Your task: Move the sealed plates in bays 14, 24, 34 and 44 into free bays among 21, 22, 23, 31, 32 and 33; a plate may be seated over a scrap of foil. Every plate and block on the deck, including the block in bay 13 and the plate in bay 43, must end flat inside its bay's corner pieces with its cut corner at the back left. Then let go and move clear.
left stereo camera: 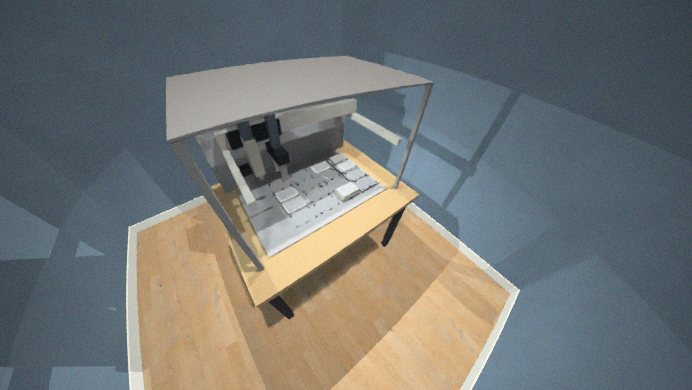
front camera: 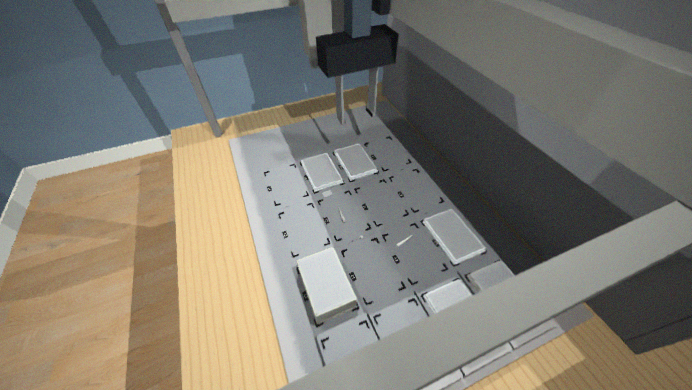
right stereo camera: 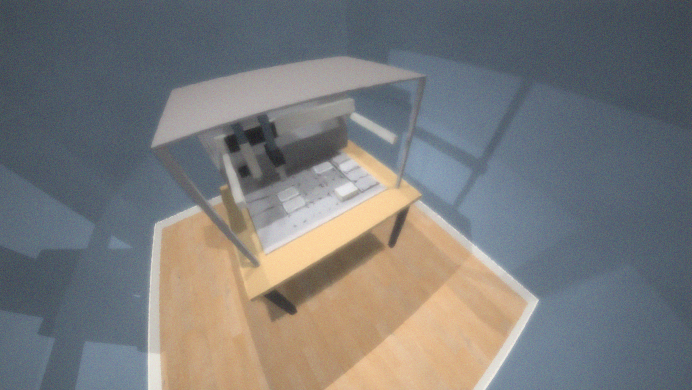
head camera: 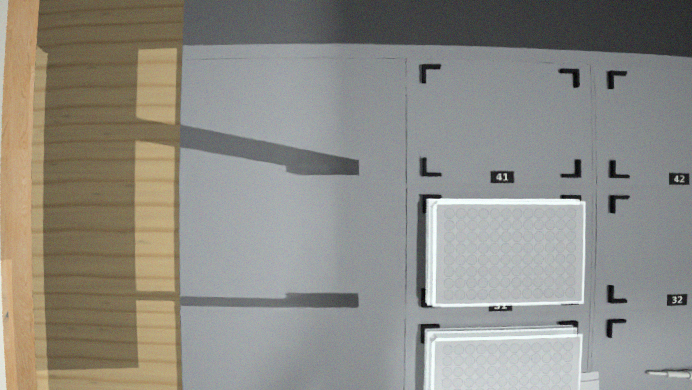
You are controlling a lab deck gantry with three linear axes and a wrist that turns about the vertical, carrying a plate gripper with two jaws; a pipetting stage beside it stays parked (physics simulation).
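Pixels of known places: gripper, fingertip midpoint: [left stereo camera: 282,176] [front camera: 355,116] [right stereo camera: 282,176]; robot's base at its link origin: [left stereo camera: 297,227] [front camera: 265,173] [right stereo camera: 294,226].
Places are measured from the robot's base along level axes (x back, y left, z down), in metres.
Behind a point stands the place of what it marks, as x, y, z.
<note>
My gripper [front camera: 357,119] {-0.064, 0.257, -0.160} hangs at the deck's far left end in the front view, its two jaws apart and nothing between them. One sealed plate [front camera: 355,161] {-0.073, 0.254, -0.014} [head camera: 507,252] {-0.061, 0.258, -0.014} lies in bay 31; another sealed plate [front camera: 321,171] {-0.072, 0.148, -0.014} [head camera: 505,365] {-0.062, 0.168, -0.014} lies in bay 21. Both look flat in the head view, with a cut corner at the back left. Sealed plates lie in bay 34 [front camera: 446,296] {-0.514, 0.251, -0.029} and bay 44 [front camera: 491,276] {-0.516, 0.360, -0.029}, partly hidden by a beam. The plate in bay 43 [front camera: 454,235] {-0.398, 0.361, -0.014} and the thick block in bay 13 [front camera: 327,280] {-0.397, 0.046, -0.042} are too coarse to judge their seating. Bays 14 and 24 show no plates.
A foil scrap [front camera: 327,193] {-0.146, 0.138, -0.001} [head camera: 590,377] {-0.147, 0.145, -0.001} lies beside the bay 21 plate. One pipette tip [front camera: 342,215] {-0.234, 0.146, -0.005} [head camera: 672,373] {-0.222, 0.147, -0.005} lies in bay 22, another tip [front camera: 404,240] {-0.360, 0.251, -0.006} in bay 33. The pale pipetting stage [left stereo camera: 255,161] stands beside the gripper. A grey beam [front camera: 500,300] {-0.616, 0.110, -0.400} crosses the front view.
</note>
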